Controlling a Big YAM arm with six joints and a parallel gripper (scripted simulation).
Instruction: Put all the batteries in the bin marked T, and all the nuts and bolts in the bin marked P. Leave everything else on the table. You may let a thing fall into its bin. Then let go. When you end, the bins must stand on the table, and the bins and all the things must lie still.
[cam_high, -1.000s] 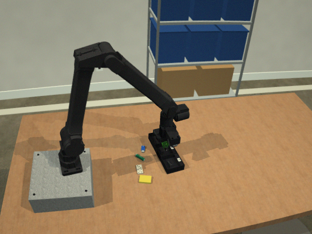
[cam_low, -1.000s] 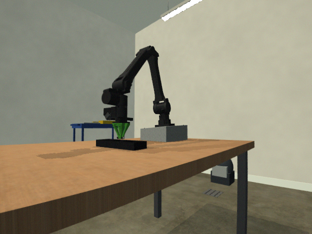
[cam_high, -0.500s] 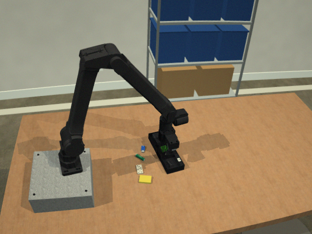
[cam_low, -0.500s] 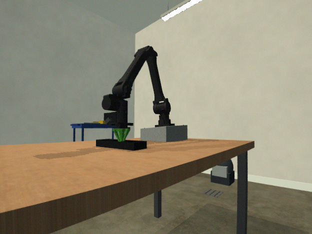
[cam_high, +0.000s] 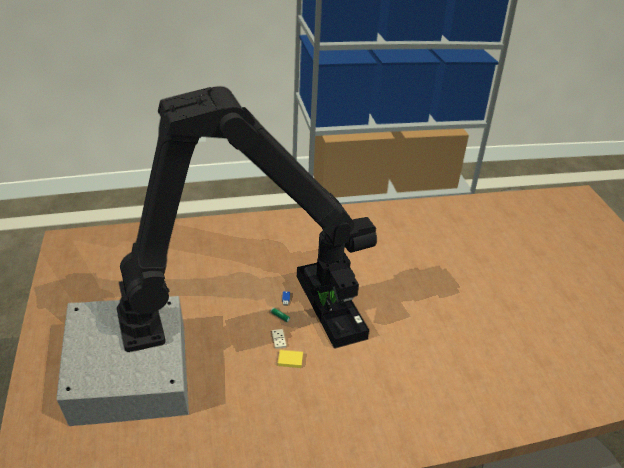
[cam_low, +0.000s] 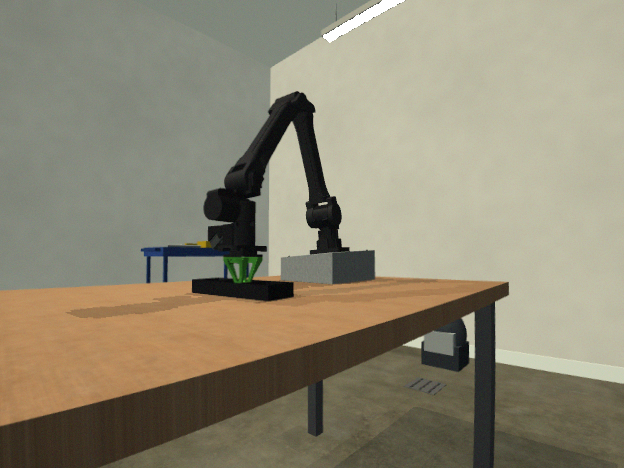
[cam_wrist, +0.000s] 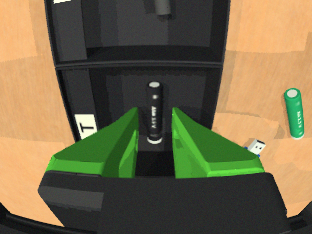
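My hand is 10 mm above the black battery. From my hand the other things lie so: dark bolt (90 mm to the right, 10 mm below); then black tray (10 mm below, 10 mm ahead); then blue usb stick (80 mm behind, 50 mm to the left, 20 mm below).
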